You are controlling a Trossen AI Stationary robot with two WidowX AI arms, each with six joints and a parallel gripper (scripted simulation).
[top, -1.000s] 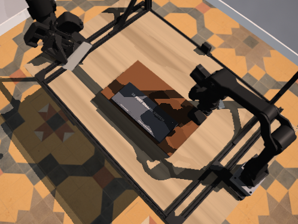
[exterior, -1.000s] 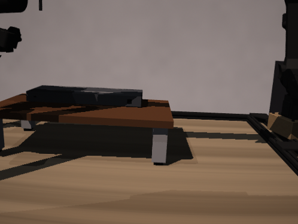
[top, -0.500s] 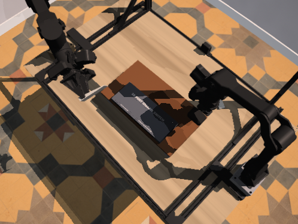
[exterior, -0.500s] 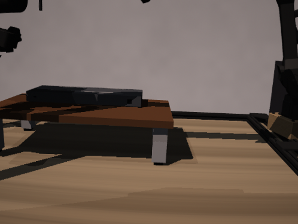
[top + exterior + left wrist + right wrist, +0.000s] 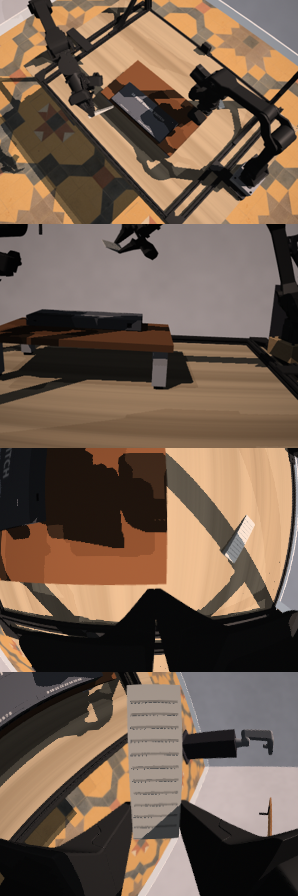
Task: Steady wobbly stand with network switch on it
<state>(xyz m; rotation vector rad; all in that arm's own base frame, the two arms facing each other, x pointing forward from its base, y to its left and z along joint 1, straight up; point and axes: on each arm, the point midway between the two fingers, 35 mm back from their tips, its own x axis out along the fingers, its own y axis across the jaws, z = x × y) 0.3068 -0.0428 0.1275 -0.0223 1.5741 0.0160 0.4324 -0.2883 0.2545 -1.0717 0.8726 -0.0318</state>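
The white wedge lies 40 mm to the left of my right hand, 10 mm below it and 10 mm behind it. From my right hand the other things lie so: stand 270 mm below, 230 mm behind, 110 mm to the left; then network switch 210 mm below, 170 mm behind, 100 mm to the left.
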